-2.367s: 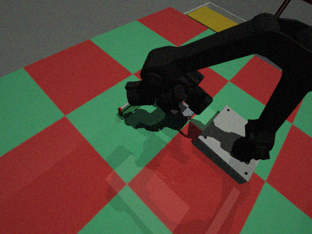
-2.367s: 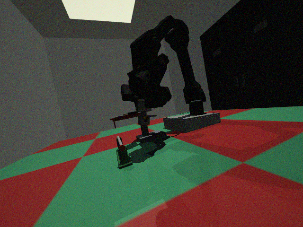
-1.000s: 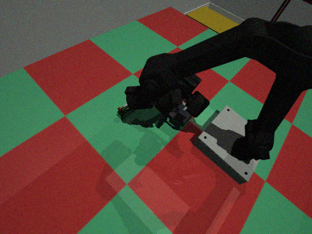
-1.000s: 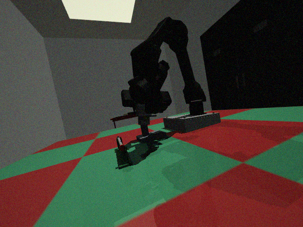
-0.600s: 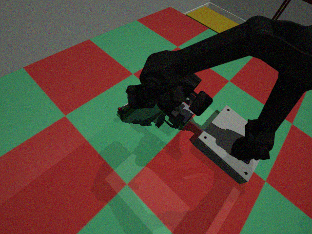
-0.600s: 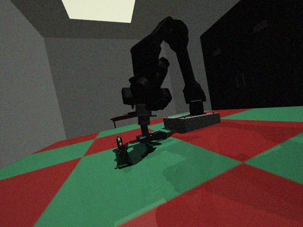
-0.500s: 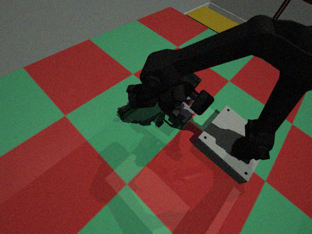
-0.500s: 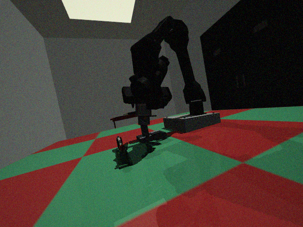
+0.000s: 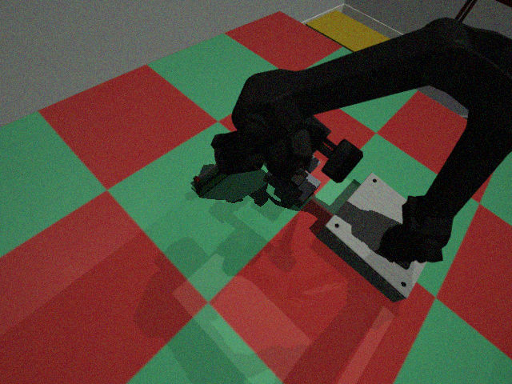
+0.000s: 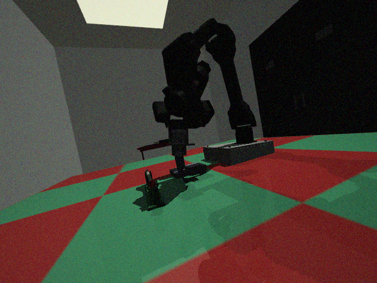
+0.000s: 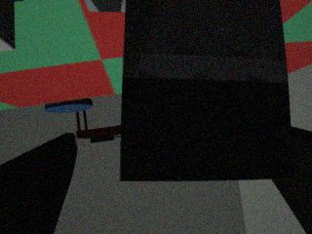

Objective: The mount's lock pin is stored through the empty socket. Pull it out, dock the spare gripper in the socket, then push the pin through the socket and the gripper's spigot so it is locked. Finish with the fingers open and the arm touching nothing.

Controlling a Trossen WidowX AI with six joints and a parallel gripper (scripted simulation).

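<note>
Right now my gripper tip is 2 cm short of the spare gripper, 2 cm to the right of it and 4 cm above it. From my gripper tip the other things lie so: socket 2 cm ahead, 2 cm to the left, 11 cm below; narrow green rack 15 cm ahead, 12 cm to the left, 14 cm below.
</note>
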